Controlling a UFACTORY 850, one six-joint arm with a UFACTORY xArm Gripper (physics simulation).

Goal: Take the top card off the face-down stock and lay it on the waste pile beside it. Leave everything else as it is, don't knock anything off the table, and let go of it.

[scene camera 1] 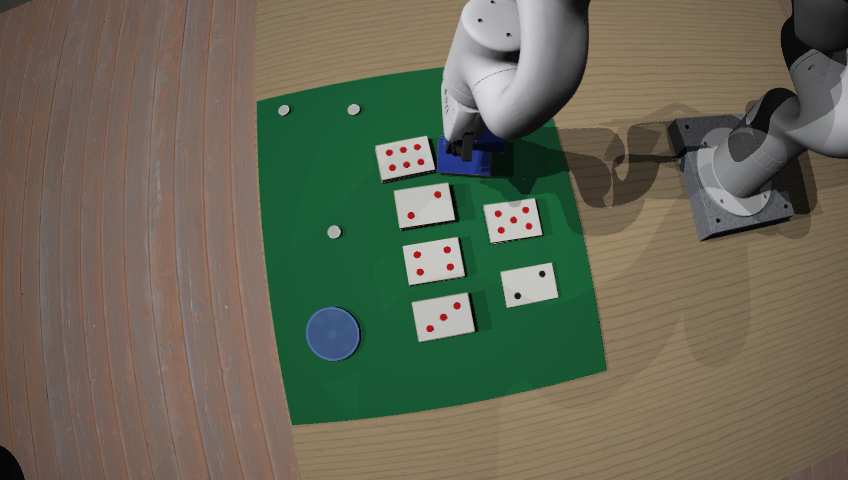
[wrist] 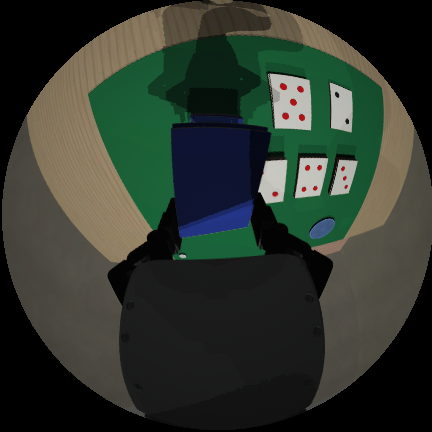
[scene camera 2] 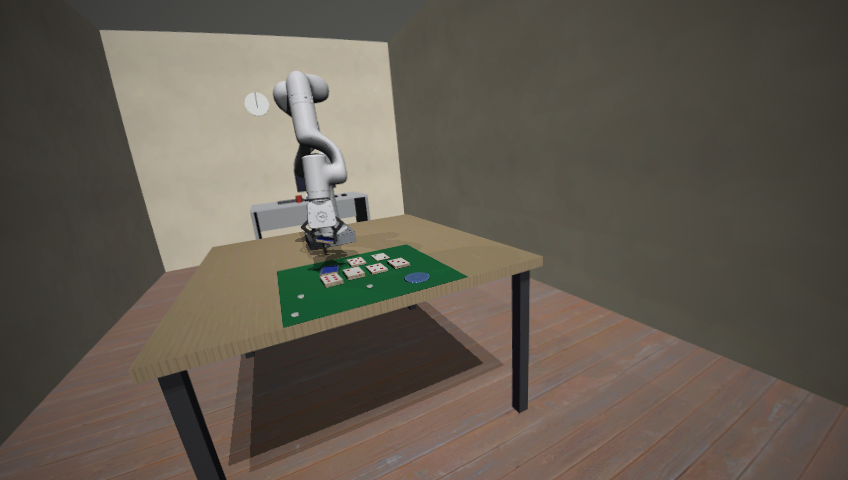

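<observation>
Scene camera 1 shows my gripper (scene camera 1: 454,130), and there's a green mat (scene camera 1: 318,168) in it too. In the wrist view you'd get a blue-backed card (wrist: 216,170), the mat (wrist: 134,108) again, and my gripper (wrist: 216,206) as well. Scene camera 2 has that gripper (scene camera 2: 325,245) along with the green mat (scene camera 2: 319,301).
</observation>
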